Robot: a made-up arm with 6 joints.
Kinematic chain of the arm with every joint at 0, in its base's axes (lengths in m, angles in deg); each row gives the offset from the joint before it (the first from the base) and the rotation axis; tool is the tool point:
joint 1: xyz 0 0 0.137 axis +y
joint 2: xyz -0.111 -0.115 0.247 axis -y
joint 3: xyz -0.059 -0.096 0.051 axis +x
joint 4: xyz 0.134 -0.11 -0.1 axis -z
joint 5: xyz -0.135 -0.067 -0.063 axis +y
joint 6: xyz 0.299 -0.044 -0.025 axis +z
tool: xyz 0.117 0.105 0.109
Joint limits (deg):
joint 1: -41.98..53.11
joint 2: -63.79..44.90
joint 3: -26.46..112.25
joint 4: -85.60..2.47
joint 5: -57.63..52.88
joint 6: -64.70..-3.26
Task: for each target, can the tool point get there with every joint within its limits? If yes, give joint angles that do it. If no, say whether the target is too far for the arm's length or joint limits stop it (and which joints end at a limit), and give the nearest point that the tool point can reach.
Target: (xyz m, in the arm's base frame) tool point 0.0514 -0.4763 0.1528
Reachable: yes | joints -2.61 -44.88 56.51 -8.05 -35.07 -55.70
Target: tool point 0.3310 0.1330 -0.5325
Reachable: no: joint limits stop it (at a limit: joint 1, joint 4, joint 5, joint 6) | nearest point 0.2453 -0.0056 -0.1441 | short by 0.421 m
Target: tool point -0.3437 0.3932 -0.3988
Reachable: no: joint limits stop it (at a limit: joint 2, joint 4, joint 5, joint 6) | nearest point -0.1915 0.1488 -0.1615 | short by 0.373 m
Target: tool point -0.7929 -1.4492 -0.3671
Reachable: no: too far | nearest point -0.2402 -0.6383 -0.0157 | short by 1.042 m
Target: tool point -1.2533 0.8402 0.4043
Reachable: no: too far | nearest point -0.5505 0.1951 0.4461 | short by 0.955 m
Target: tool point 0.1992 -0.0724 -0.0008
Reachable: yes | joints 20.52 -9.19 28.46 -41.80 31.51 -53.73
